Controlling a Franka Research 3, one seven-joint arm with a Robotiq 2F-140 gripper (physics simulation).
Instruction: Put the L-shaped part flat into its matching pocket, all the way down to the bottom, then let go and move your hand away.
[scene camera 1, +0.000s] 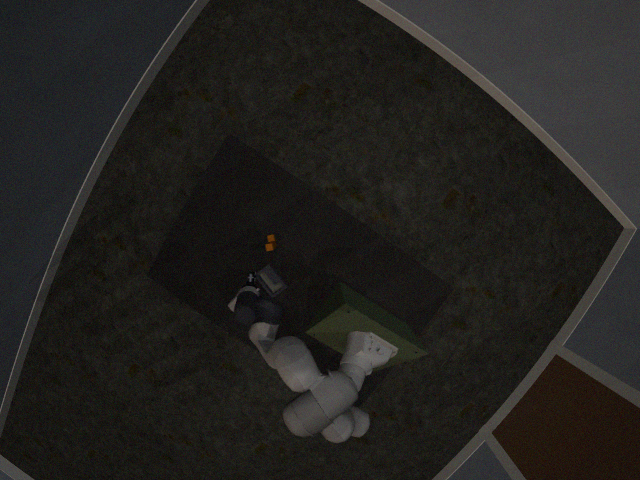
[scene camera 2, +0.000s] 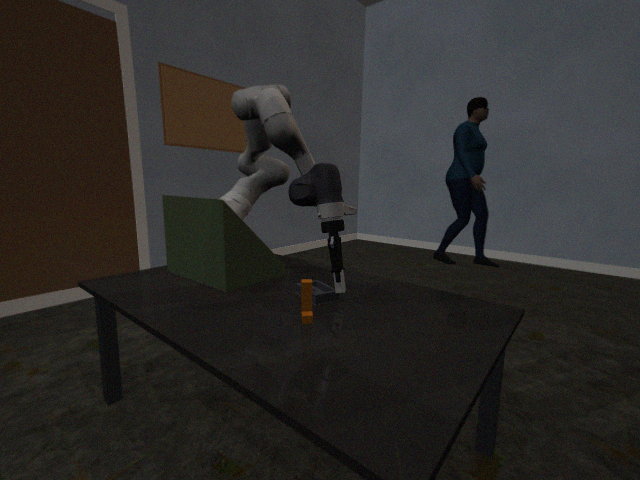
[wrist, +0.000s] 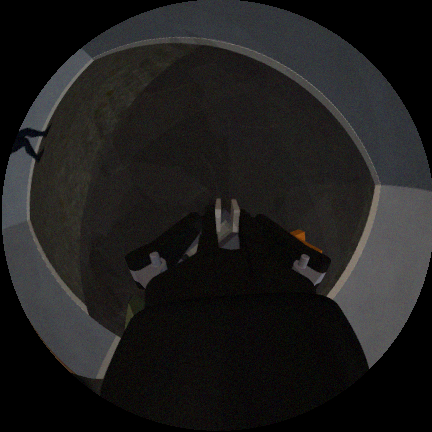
Note:
The gripper (scene camera 2: 340, 291) is part open and touches a grey pocket block (wrist: 226, 238).
The gripper also shows in the wrist view (wrist: 225, 206).

